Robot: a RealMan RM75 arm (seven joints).
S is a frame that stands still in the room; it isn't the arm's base.
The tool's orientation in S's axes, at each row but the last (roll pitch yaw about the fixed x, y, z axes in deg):
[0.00 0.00 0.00]
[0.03 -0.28 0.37]
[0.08 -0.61 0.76]
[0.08 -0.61 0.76]
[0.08 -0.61 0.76]
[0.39 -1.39 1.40]
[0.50 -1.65 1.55]
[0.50 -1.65 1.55]
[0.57 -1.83 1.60]
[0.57 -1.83 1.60]
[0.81 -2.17 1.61]
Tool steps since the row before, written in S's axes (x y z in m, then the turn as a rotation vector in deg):
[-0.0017 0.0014 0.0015 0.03 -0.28 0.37]
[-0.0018 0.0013 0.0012 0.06 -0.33 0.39]
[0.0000 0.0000 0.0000 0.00 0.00 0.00]
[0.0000 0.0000 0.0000 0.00 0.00 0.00]
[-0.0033 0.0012 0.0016 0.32 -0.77 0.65]
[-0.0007 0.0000 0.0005 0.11 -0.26 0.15]
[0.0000 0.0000 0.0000 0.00 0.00 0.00]
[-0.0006 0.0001 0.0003 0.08 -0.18 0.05]
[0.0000 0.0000 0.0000 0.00 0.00 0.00]
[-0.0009 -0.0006 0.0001 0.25 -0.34 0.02]
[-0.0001 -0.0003 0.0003 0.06 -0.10 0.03]
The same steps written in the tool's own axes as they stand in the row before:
[-0.0017 0.0014 0.0015 0.03 -0.28 0.37]
[-0.0018 0.0013 0.0012 0.06 -0.33 0.39]
[0.0000 0.0000 0.0000 0.00 0.00 0.00]
[0.0000 0.0000 0.0000 0.00 0.00 0.00]
[-0.0033 0.0012 0.0016 0.32 -0.77 0.65]
[-0.0007 0.0000 0.0005 0.11 -0.26 0.15]
[0.0000 0.0000 0.0000 0.00 0.00 0.00]
[-0.0006 0.0001 0.0003 0.08 -0.18 0.05]
[0.0000 0.0000 0.0000 0.00 0.00 0.00]
[-0.0009 -0.0006 0.0001 0.24 -0.35 0.02]
[-0.0001 -0.0003 0.0003 0.06 -0.10 0.03]

